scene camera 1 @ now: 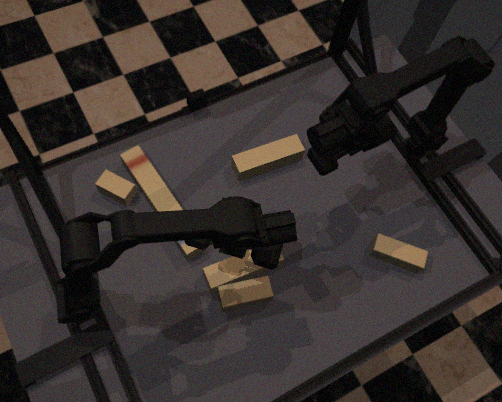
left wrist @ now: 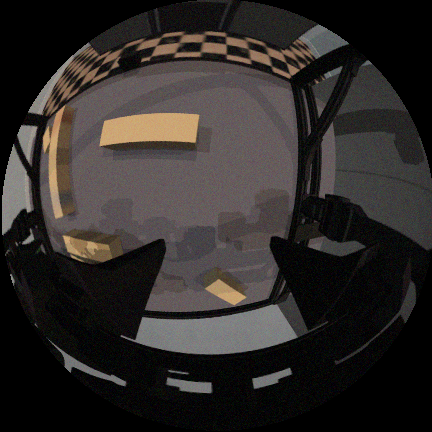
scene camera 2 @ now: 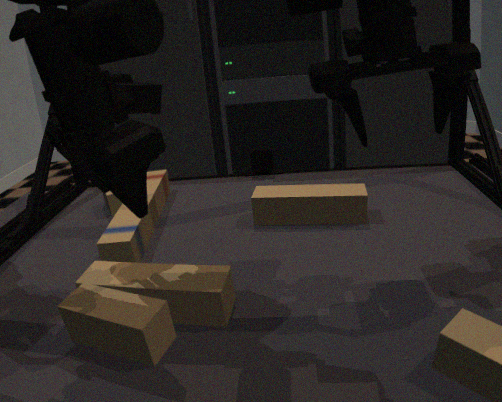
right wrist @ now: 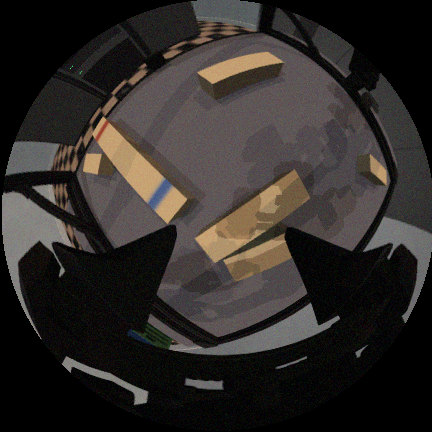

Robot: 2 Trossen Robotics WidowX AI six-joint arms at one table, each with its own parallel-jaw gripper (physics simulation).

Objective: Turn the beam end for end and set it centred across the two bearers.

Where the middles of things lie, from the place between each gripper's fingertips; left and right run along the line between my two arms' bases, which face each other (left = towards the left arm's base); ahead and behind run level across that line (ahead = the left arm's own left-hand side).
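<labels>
Long beam (scene camera 2: 126, 238), from my right hand: 20 cm behind, 7 cm to the right, 10 cm below.
My left hand, from the long beam: 15 cm past, 39 cm to the left, 14 cm above.
</labels>
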